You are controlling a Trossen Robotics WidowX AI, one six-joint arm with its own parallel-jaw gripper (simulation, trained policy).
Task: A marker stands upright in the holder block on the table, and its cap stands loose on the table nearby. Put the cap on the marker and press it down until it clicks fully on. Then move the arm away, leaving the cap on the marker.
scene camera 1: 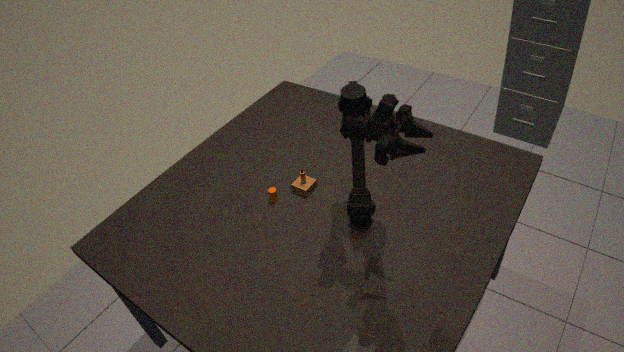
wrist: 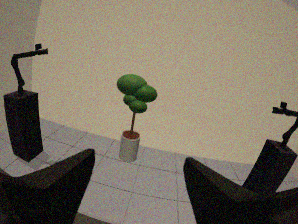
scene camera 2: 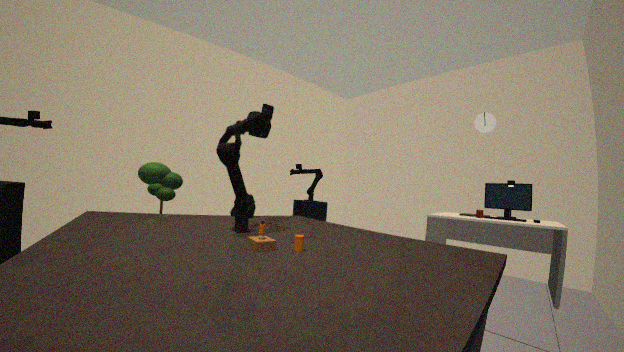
Observation:
In view: my gripper (scene camera 1: pixel 429 142).
My gripper is seen too in the wrist view (wrist: pixel 140 160).

